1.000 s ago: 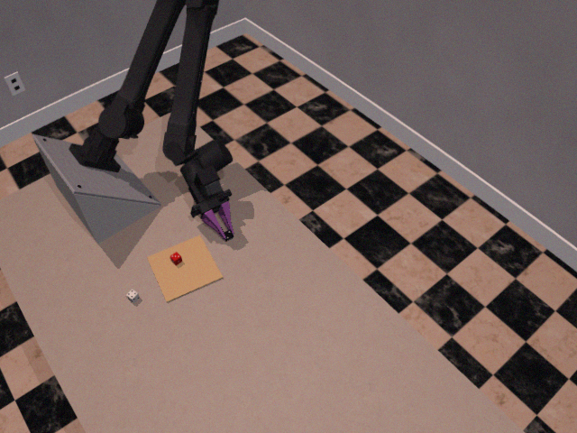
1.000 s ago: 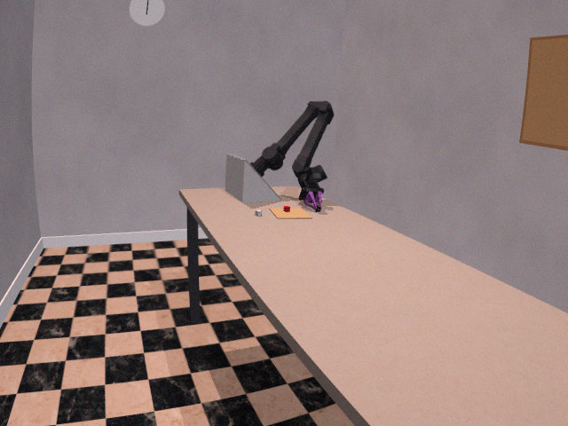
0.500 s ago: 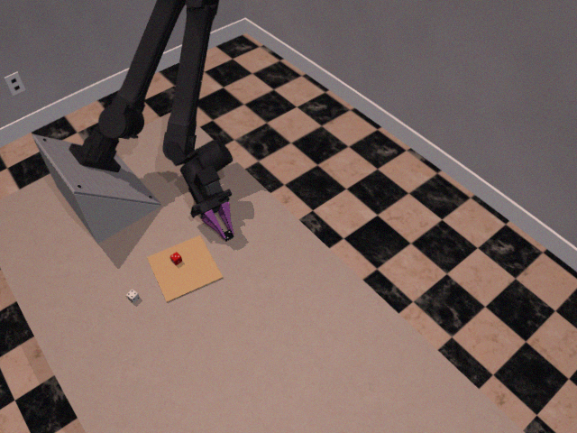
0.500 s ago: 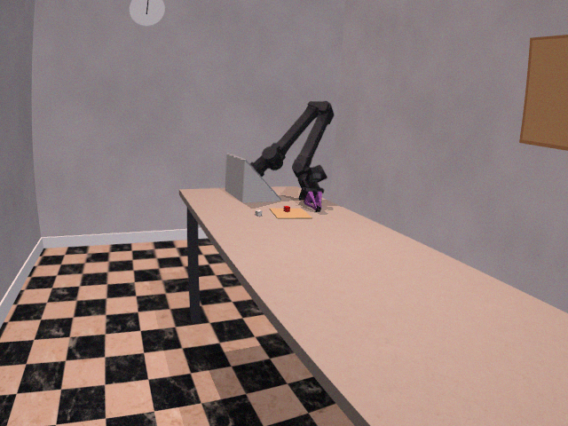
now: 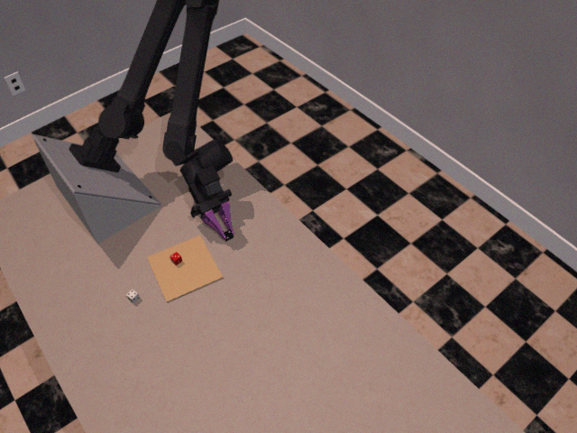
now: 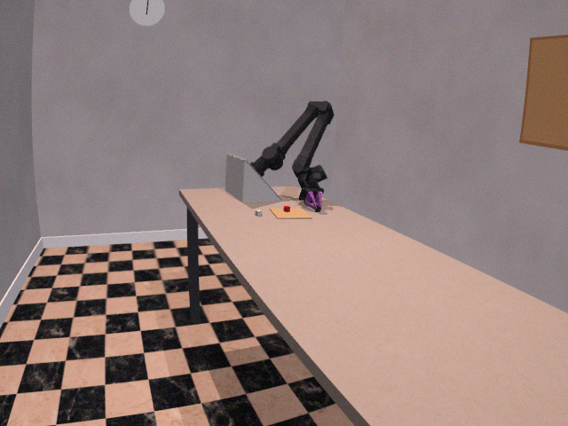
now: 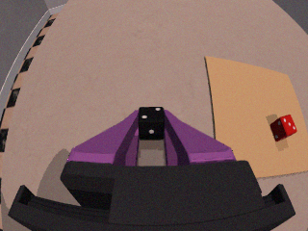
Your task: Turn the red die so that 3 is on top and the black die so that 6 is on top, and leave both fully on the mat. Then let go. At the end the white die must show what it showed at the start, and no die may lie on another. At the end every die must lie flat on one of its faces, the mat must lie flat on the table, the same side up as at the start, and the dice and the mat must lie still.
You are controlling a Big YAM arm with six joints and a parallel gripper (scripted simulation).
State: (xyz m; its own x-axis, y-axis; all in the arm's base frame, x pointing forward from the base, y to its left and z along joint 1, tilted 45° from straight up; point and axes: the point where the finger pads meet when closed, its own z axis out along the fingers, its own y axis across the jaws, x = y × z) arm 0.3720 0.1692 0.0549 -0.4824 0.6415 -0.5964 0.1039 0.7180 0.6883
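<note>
Now: the orange mat 130 mm to the right of my hand and 20 mm below it. From my hand the other things lie so: white die 270 mm to the right, 10 mm below; red die 130 mm to the right, 20 mm behind; black die right at my hand.
</note>
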